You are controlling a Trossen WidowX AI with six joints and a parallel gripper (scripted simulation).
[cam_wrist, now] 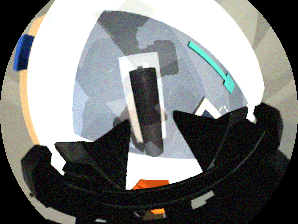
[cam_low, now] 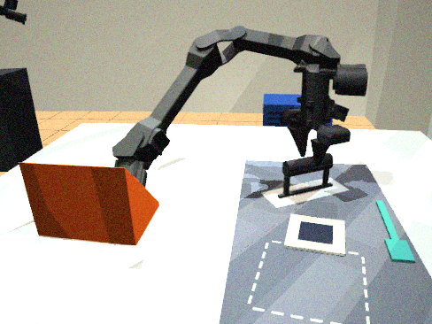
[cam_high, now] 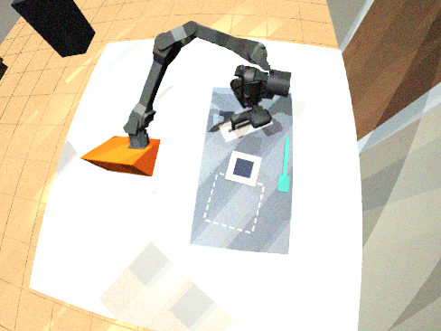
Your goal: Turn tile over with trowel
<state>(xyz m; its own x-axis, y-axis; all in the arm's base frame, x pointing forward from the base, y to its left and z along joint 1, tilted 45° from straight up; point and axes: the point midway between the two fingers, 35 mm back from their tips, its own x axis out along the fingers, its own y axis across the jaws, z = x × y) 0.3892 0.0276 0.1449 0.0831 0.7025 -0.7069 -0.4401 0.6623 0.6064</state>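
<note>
Now: gripper tip 40 mm above the small trowel, 20 mm short of it and 10 mm to the right of it. Round my gripper tip: tile: 180 mm to the right, 80 mm below, 10 mm behind; then teal flat tool: 180 mm to the right, 140 mm ahead, 80 mm below; then grey mat: 140 mm to the right, 100 mm below.
</note>
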